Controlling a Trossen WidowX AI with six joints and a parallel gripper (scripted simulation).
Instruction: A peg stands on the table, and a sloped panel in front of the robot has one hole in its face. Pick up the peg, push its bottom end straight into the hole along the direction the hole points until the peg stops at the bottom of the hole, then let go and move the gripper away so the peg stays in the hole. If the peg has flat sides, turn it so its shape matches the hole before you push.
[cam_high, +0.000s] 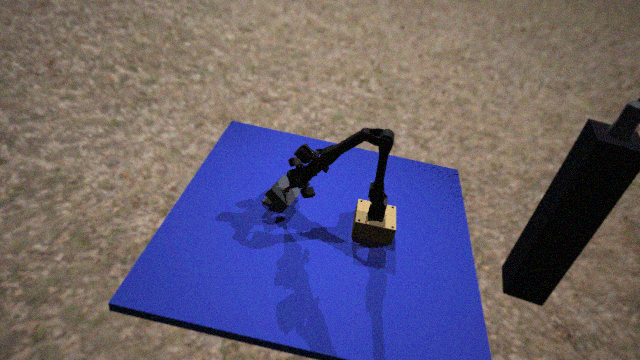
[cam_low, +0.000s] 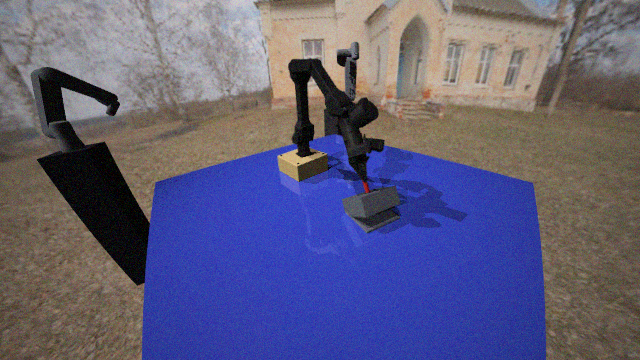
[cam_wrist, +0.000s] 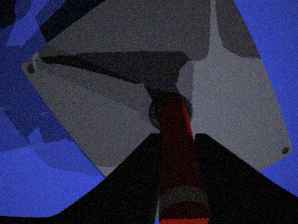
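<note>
Now: the grey sloped panel 30 mm ahead of my gripper tip and 50 mm below it. Round my gripper tip: grey foot plate: 40 mm ahead, 10 mm to the right, 90 mm below; red peg: 10 mm behind, 10 mm above.
</note>
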